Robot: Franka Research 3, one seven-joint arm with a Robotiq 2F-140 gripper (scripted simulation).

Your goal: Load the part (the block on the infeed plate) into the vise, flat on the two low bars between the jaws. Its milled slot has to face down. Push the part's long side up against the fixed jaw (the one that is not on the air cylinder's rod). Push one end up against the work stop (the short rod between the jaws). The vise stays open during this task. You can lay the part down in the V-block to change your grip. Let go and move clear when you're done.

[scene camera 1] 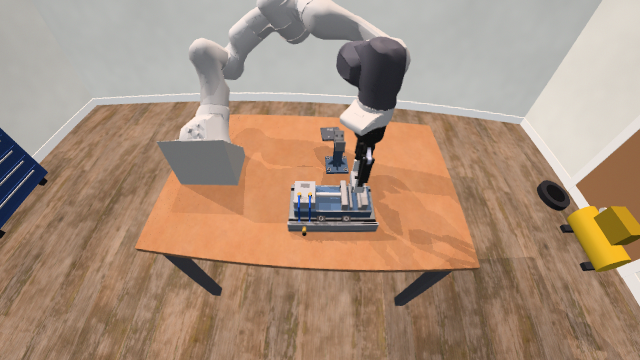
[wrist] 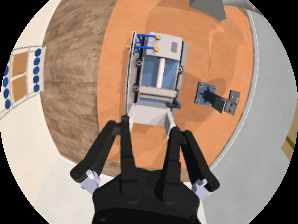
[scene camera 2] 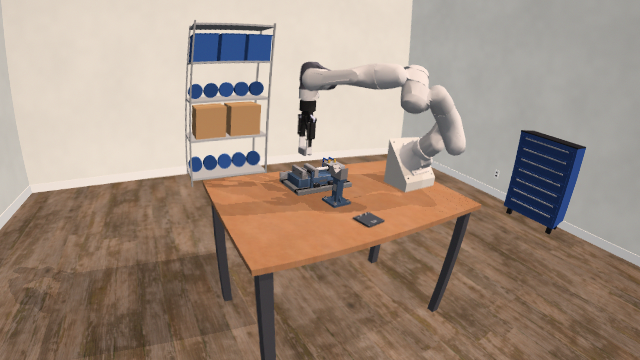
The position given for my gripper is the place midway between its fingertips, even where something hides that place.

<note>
In view: my gripper [scene camera 1: 356,182], a part [wrist: 152,113] and a vise [scene camera 1: 321,203].
My gripper shows as well in the wrist view [wrist: 150,111] and in scene camera 2 [scene camera 2: 305,151]. The vise shows as well in the wrist view [wrist: 149,74].
</note>
